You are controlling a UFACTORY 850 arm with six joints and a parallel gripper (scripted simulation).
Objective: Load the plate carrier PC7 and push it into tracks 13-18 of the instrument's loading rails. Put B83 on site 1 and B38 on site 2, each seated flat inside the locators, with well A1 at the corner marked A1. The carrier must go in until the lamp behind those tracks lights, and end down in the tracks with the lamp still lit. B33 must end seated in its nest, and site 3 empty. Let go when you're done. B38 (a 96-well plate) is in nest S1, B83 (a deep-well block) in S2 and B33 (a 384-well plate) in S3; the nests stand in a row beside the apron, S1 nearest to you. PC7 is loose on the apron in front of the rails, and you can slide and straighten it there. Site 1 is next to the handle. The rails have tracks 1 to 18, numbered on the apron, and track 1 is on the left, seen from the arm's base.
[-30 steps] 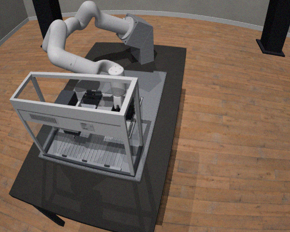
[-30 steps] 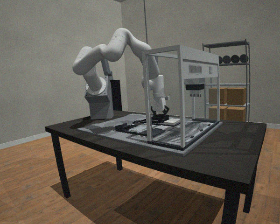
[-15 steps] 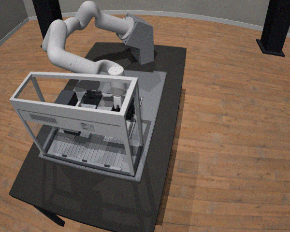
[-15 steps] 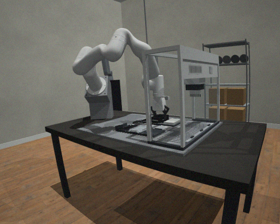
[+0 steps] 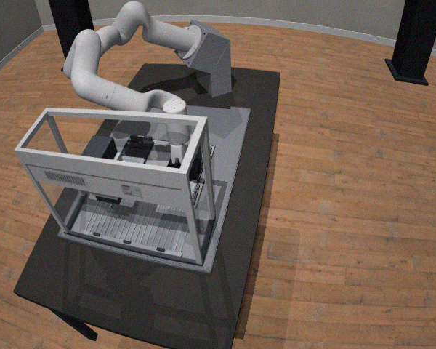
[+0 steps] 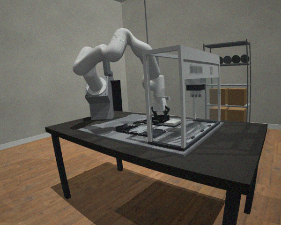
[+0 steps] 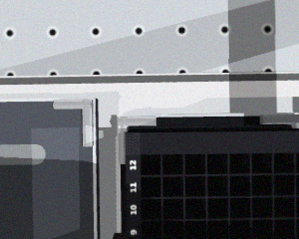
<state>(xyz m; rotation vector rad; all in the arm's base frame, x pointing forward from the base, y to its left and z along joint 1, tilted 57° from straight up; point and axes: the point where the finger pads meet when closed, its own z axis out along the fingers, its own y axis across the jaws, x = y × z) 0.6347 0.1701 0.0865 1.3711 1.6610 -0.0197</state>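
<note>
Right now the dark plate carrier PC7 is 2 cm behind my hand, 25 cm to the right of it and 3 cm below it. From my hand the other things lie so: white plate b38: 1 cm behind, 25 cm to the right, 3 cm below; then post: 17 cm ahead, 42 cm to the right, 20 cm above; then black deep-well block B83: 1 cm below.
</note>
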